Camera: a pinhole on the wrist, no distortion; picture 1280 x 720 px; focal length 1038.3 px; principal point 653.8 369.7 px. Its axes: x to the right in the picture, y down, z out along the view. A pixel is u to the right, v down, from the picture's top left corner.
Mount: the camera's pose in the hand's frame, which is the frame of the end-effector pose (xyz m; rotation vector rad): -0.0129 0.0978 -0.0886 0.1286 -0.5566 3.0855
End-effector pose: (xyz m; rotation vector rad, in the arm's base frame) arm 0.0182 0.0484 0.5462 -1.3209 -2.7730 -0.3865
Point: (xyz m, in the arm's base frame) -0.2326 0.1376 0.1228
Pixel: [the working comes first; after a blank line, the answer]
In the camera's frame: -0.1323 0.1241 0.5972

424 585
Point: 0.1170 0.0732 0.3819
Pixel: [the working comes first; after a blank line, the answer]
In the camera's frame: 0.0767 -0.0520 0.2525

969 156
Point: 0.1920 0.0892 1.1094
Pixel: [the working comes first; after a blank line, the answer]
In the camera's frame: -0.0538 -0.0131 -0.4663

behind the camera
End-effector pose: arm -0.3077 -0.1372 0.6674 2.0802 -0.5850 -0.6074
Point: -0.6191 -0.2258 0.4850
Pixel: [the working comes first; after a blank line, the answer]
In the camera's frame: 0.1722 -0.0061 0.4379

1062 355
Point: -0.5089 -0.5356 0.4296
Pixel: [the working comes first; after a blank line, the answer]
In the camera's frame: -0.0990 -0.1503 0.5678

473 95
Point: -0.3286 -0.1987 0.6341
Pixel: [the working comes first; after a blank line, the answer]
In the camera's frame: -0.0269 0.0297 0.1801

499 541
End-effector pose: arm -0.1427 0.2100 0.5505 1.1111 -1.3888 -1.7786
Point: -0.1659 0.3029 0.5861
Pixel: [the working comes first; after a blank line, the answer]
In the camera's frame: 0.0779 0.0287 0.1691

1132 546
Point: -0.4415 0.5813 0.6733
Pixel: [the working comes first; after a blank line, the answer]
In the camera's frame: 0.2414 -0.1191 0.5045

1151 125
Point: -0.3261 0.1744 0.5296
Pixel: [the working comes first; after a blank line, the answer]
In the camera's frame: -0.1117 0.0134 0.2650

216 422
